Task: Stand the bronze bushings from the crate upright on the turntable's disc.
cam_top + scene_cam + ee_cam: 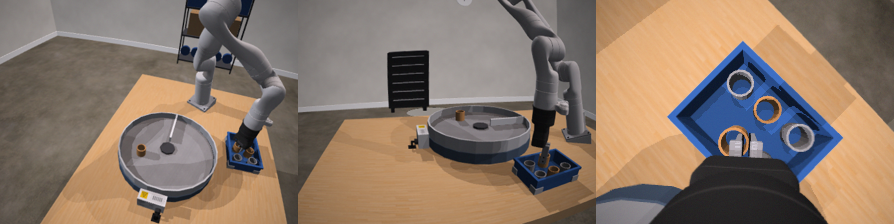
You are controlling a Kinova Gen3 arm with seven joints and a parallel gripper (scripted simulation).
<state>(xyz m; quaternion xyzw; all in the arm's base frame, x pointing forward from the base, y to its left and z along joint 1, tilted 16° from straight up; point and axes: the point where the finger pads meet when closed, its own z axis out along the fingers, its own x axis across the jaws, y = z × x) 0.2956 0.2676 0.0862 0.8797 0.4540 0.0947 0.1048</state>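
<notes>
The blue crate is 4 cm below my hand, 2 cm to the left of it and 1 cm behind it. From my hand the other things lie so: grey turntable disc (30 cm to the right, 16 cm ahead, 1 cm below).
</notes>
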